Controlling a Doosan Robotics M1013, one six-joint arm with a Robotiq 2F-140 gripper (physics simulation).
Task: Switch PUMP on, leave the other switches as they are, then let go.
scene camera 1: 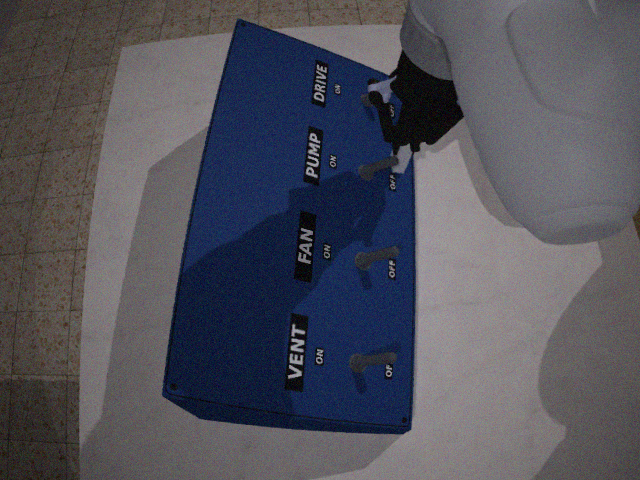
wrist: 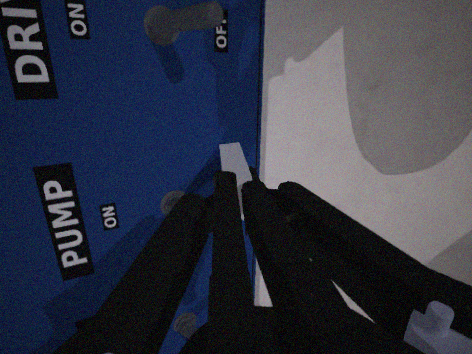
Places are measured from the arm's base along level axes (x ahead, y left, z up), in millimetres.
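Pixels of known places: gripper, fingertip midpoint: (wrist: 230, 159).
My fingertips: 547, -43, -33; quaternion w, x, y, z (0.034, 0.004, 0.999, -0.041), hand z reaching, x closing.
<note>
For each thing: its top centre in the pictures, then the offset to it from my fingertips, as dx, dy, dz. "*": a spot on its surface instead. Level surfaces: height alone.
- PUMP lever, middle of its top: (wrist: 192, 229) (scene camera 1: 382, 156) +27, +27, +55
- DRIVE lever, surface spot: (wrist: 195, 19) * +11, -90, +50
- FAN lever, middle of its top: (scene camera 1: 381, 248) +38, +146, +55
- VENT lever, middle of its top: (scene camera 1: 378, 355) +49, +266, +55
- pale table, its level: dz -75
The blue switch panel (scene camera 1: 248, 129) (wrist: 125, 125) carries four grey levers. The PUMP lever (scene camera 1: 378, 167) (wrist: 173, 202) points to its OFF label; in the wrist view most of it is hidden behind the gripper. The DRIVE lever (scene camera 1: 367, 100) (wrist: 195, 19), FAN lever (scene camera 1: 379, 256) and VENT lever (scene camera 1: 376, 359) also point to OFF. My gripper (scene camera 1: 401, 161) (wrist: 230, 159) is shut and empty. Its pale tips are at the free end of the PUMP lever, on the OFF side, near the panel's edge. Whether they touch the lever I cannot tell.
The panel lies on a pale table (scene camera 1: 465, 335) (wrist: 310, 125). The grey arm (scene camera 1: 542, 129) reaches in from the upper right, and its black gripper body partly covers the DRIVE switch area. Tiled floor (scene camera 1: 41, 206) shows beyond the table at the left.
</note>
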